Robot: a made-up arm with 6 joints. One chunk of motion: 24 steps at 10 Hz.
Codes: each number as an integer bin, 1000 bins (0 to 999) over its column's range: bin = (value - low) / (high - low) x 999, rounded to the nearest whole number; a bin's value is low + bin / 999 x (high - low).
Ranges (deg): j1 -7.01..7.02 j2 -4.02..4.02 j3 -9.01..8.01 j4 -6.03..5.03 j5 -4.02..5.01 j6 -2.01..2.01
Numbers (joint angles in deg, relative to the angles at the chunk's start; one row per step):
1: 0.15 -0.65 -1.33 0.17 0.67 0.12
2: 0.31 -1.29 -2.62 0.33 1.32 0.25
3: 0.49 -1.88 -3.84 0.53 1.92 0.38
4: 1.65 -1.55 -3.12 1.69 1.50 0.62
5: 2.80 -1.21 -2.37 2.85 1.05 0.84
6: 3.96 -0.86 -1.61 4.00 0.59 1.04
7: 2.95 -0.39 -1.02 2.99 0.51 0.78
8: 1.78 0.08 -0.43 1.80 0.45 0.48
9: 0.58 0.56 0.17 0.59 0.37 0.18
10: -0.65 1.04 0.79 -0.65 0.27 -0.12
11: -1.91 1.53 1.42 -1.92 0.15 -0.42
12: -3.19 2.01 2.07 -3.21 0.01 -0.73
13: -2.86 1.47 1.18 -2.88 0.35 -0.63
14: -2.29 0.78 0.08 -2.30 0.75 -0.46
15: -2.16 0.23 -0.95 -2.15 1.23 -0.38
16: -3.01 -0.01 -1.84 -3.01 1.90 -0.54
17: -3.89 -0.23 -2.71 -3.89 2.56 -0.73
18: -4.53 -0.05 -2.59 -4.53 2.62 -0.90
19: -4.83 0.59 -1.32 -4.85 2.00 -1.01
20: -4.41 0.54 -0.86 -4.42 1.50 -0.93
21: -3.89 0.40 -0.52 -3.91 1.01 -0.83
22: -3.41 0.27 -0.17 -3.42 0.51 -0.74
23: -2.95 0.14 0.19 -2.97 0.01 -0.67
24: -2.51 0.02 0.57 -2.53 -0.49 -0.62
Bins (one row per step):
1: 510 419 451 560 519 529
2: 521 339 375 574 591 562
3: 534 266 303 593 657 594
4: 617 307 346 697 611 654
5: 699 349 390 802 561 708
6: 781 393 434 906 510 758
7: 709 451 469 815 501 693
8: 626 509 504 707 495 619
9: 540 569 539 598 486 544
10: 453 629 575 486 475 470
11: 363 690 612 371 461 395
12: 272 749 650 255 446 318
13: 295 682 598 285 483 343
14: 336 596 534 337 528 385
15: 345 528 473 350 581 405
16: 285 498 421 273 655 365
17: 222 471 370 193 728 318
18: 177 493 377 135 735 276
19: 155 573 451 107 666 249
20: 185 567 478 145 611 268
21: 222 549 498 191 556 293
22: 256 533 519 236 501 316
23: 289 517 540 276 446 333
24: 320 502 562 316 391 345

